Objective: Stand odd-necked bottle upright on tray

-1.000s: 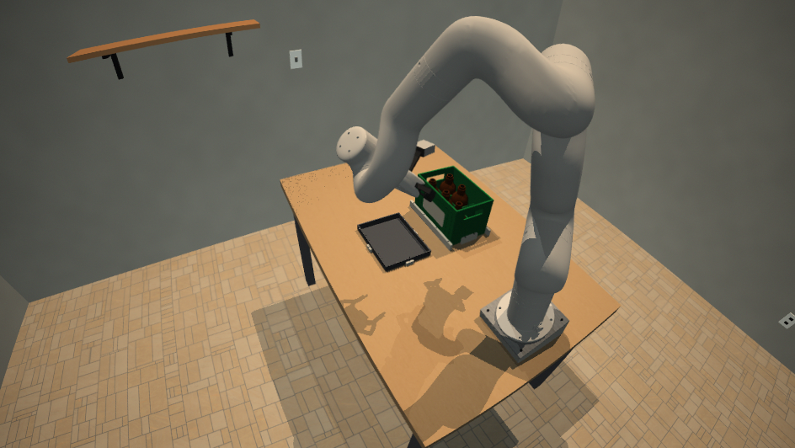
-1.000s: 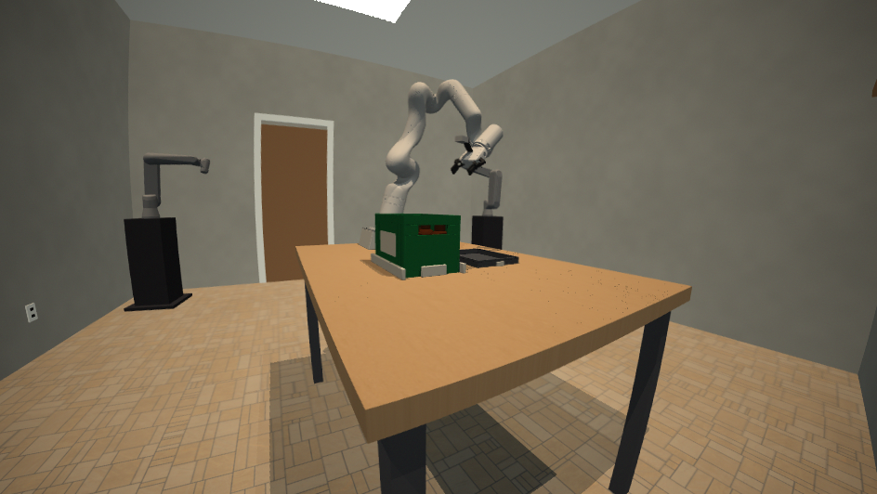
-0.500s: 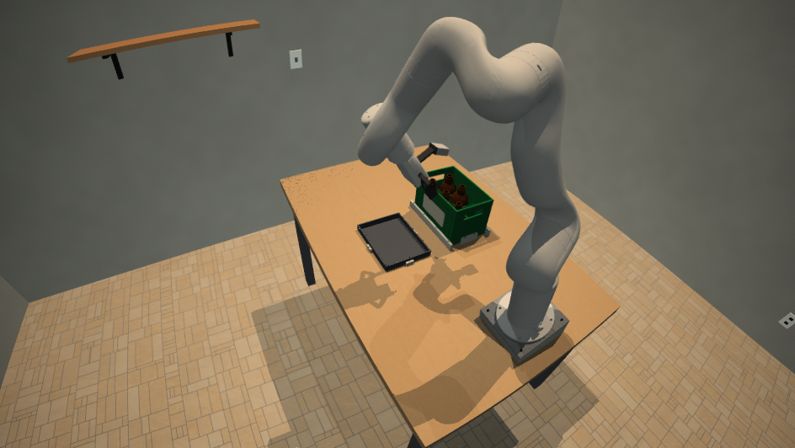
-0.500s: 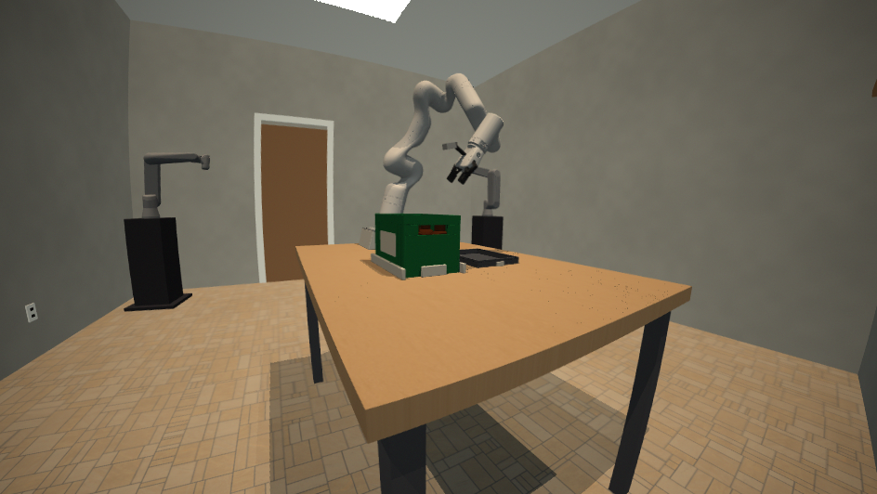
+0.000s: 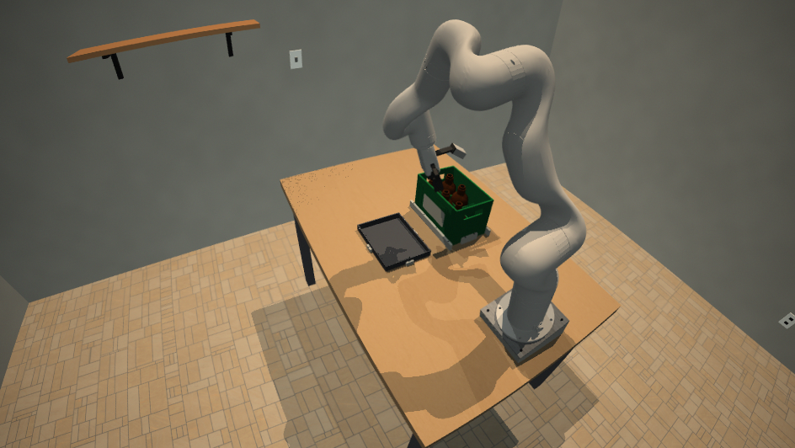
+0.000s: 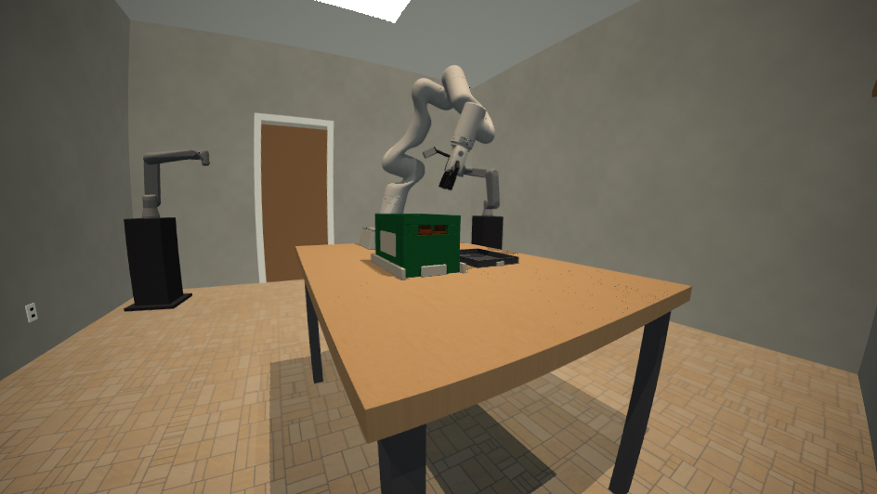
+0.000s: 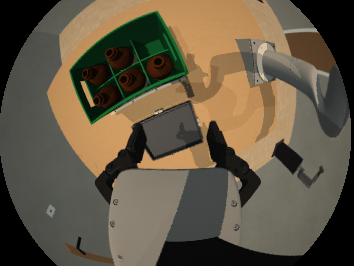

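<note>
Now: hand 90 mm short of the green crate, 150 mm to the left of it and 200 mm above it. Also, from my hand: brown bottle 120 mm to the right, 190 mm below; black tray 40 mm ahead, 130 mm to the left, 270 mm below.
</note>
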